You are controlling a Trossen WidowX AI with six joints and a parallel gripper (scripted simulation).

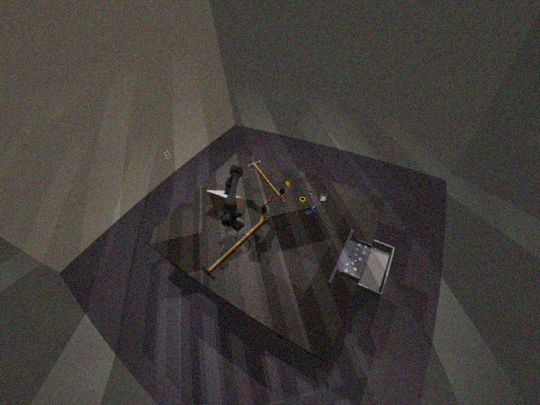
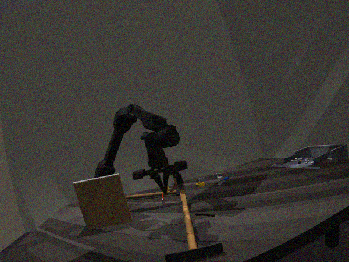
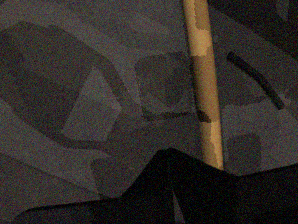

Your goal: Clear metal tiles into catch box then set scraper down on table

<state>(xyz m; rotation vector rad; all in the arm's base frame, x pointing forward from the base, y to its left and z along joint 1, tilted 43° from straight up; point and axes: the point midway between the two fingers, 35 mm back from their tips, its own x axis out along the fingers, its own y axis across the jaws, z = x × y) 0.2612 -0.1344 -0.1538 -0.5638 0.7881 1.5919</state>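
My gripper tip is now 5 cm short of the long scraper, 3 cm to the left of it and 6 cm above it. Also, from my gripper tip: red-handled tool 3 cm behind, 40 cm to the left, 10 cm below; blue piece 32 cm ahead, 50 cm to the left, 11 cm below; yellow ring 19 cm ahead, 57 cm to the left, 11 cm below.
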